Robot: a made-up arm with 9 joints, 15 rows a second.
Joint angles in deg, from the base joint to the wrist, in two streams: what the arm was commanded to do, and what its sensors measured. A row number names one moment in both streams.
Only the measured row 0 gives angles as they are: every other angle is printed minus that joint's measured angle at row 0.
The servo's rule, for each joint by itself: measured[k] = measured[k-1] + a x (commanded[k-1-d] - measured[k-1]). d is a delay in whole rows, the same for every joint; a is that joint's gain. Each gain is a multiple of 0.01, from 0.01 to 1. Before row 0 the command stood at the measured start. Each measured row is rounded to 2 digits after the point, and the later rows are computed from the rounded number. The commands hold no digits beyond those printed.
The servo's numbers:
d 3
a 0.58 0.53 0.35 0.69 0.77 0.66 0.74 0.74 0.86
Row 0, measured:
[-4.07, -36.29, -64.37, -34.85, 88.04, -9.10, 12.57, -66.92, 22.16]
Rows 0 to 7, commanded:
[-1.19, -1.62, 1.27, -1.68, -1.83, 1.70, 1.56, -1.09, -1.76]
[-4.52, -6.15, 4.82, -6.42, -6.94, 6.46, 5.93, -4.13, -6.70]
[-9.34, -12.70, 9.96, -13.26, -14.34, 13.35, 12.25, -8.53, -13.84]
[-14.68, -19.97, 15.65, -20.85, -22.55, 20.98, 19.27, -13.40, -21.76]
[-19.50, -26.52, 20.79, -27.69, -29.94, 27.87, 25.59, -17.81, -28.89]
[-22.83, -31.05, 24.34, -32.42, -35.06, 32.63, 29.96, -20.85, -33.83]
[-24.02, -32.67, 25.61, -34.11, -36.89, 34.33, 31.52, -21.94, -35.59]
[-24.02, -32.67, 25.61, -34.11, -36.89, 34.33, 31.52, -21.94, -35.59]
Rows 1 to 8, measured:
[0.00, 0.00, 0.00, 0.00, 0.00, 0.00, 0.00, 0.00, 0.00]
[0.00, 0.00, 0.00, 0.00, 0.00, 0.00, 0.00, 0.00, 0.00]
[0.00, 0.00, 0.00, 0.00, 0.00, 0.00, 0.00, 0.00, 0.00]
[-0.69, -0.86, 0.44, -1.16, -1.41, 1.12, 1.15, -0.81, -1.51]
[-2.91, -3.66, 1.97, -4.79, -5.67, 4.64, 4.69, -3.27, -5.97]
[-6.64, -8.45, 4.77, -10.63, -12.35, 10.39, 10.28, -7.16, -12.74]
[-11.30, -14.56, 8.58, -17.68, -20.20, 17.38, 16.93, -11.78, -20.50]
[-16.06, -20.90, 12.85, -24.59, -27.70, 24.30, 23.34, -16.24, -27.72]

